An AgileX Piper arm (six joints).
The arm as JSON. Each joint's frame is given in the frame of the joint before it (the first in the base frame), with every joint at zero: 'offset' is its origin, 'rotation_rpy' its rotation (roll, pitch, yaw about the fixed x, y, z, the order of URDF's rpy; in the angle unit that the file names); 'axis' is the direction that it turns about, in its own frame. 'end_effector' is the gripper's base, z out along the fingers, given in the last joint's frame.
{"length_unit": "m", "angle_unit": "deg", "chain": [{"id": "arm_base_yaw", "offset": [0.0, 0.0, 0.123], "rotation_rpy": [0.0, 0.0, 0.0], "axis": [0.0, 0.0, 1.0]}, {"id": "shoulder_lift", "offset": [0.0, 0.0, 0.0], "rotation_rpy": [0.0, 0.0, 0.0], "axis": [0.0, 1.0, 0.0]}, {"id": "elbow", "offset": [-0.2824, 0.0, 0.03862], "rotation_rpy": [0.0, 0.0, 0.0], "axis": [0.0, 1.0, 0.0]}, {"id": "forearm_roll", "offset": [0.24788, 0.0, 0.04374], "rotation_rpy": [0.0, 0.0, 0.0], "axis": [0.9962, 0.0, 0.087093]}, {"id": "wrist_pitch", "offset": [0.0, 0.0, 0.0], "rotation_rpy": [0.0, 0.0, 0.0], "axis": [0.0, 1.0, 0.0]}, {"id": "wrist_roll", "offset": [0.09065, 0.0, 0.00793], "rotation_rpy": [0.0, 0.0, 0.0], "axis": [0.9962, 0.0, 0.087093]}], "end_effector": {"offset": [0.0, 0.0, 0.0], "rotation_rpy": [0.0, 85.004, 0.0]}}
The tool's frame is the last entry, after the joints.
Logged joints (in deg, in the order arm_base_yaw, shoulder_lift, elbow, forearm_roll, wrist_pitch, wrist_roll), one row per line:
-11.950 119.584 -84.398 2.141 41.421 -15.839
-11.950 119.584 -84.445 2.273 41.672 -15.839
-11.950 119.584 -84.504 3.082 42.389 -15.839
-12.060 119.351 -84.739 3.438 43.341 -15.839
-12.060 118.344 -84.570 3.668 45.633 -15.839
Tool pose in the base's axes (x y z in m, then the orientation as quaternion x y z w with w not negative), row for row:
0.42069 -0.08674 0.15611 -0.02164 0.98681 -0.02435 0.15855
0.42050 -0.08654 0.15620 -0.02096 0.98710 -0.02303 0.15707
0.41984 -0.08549 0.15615 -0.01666 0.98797 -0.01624 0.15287
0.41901 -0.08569 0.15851 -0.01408 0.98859 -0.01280 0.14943
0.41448 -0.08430 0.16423 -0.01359 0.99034 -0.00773 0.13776
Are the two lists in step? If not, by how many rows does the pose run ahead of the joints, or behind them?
They are in step.
